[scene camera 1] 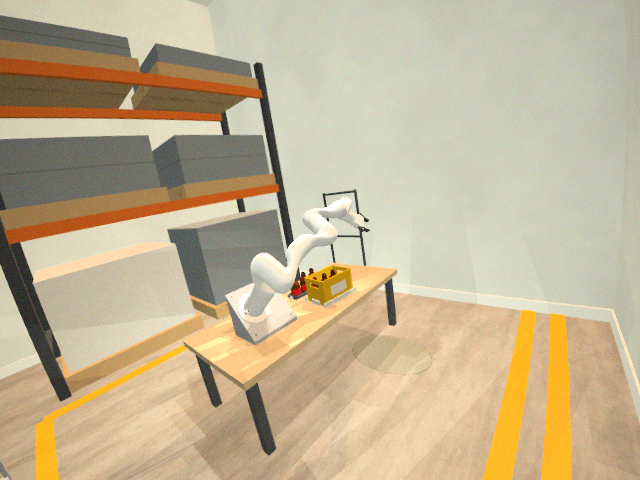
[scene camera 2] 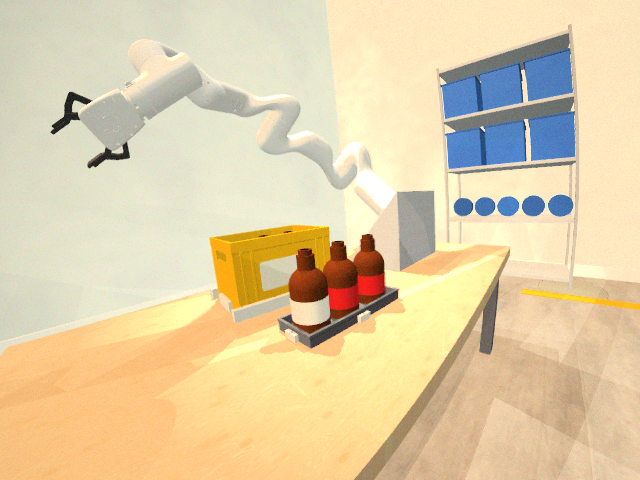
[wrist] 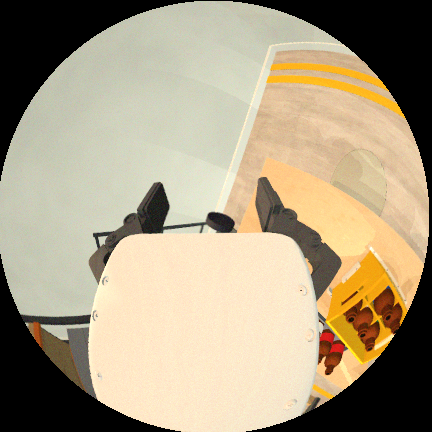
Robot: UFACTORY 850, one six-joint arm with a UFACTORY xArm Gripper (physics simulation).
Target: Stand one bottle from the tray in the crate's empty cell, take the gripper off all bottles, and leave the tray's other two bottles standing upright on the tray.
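My gripper (scene camera 1: 368,225) (scene camera 2: 71,148) (wrist: 209,191) is open and empty, high above the table and beyond the crate, apart from all bottles. A white-labelled bottle (scene camera 2: 309,311) and two red-labelled bottles, the middle one (scene camera 2: 343,298) and the one nearest the robot base (scene camera 2: 371,285), stand upright in a row on the dark tray (scene camera 2: 338,328). The yellow crate (scene camera 1: 316,294) (scene camera 2: 235,268) (wrist: 367,267) stands upright beside the tray. Several brown bottles (wrist: 384,300) stand inside it; a bare yellow part of its inside shows at one corner in the wrist view. The gripper housing hides part of the tray there.
The wooden table (scene camera 1: 227,351) (scene camera 2: 248,403) carries the robot's slanted base (scene camera 1: 281,315) (scene camera 2: 416,227). Low pale strips (scene camera 2: 258,310) edge the crate's foot. A black frame (scene camera 1: 340,192) stands behind the table's far end. A tall rack (scene camera 1: 271,139) stands along one side.
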